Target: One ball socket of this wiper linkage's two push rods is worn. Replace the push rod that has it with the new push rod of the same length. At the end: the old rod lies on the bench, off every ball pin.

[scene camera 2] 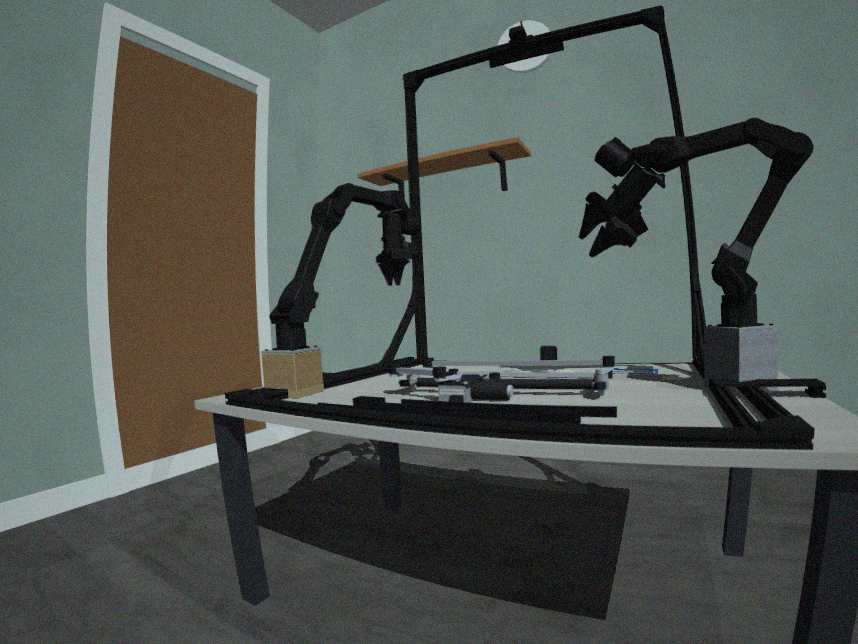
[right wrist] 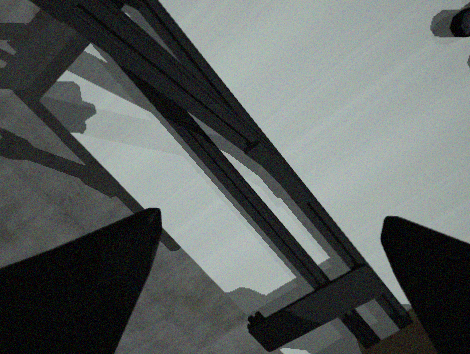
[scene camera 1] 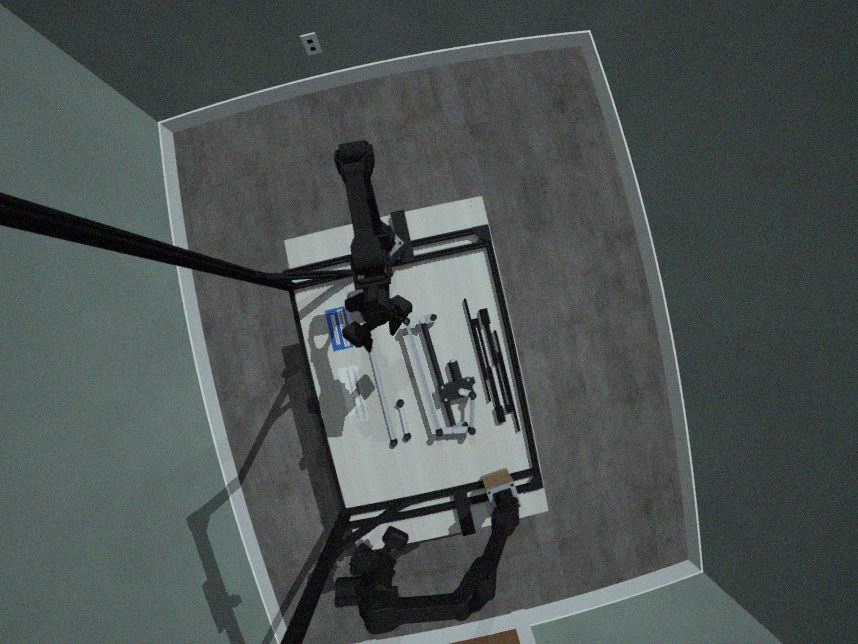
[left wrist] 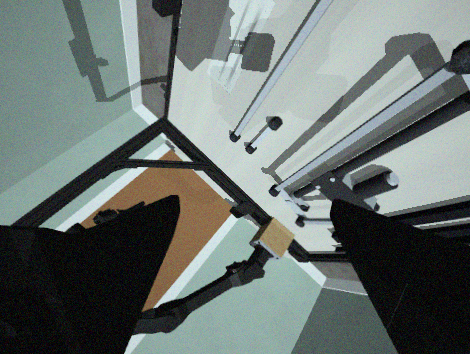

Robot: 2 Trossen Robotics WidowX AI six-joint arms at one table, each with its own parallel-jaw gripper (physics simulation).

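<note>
The wiper linkage has a motor, a long silver push rod and a short push rod. A loose long rod and a loose short rod, both with black ends, lie beside the linkage. Socket wear is too small to tell. My left gripper is open and empty, high above the bench. My right gripper is open and empty, raised near the lower bench edge in scene camera 1.
A blue tray lies left of the left gripper in scene camera 1. Pale translucent pieces lie below it. Long black wiper parts lie right of the linkage. A black frame borders the bench and rises over it.
</note>
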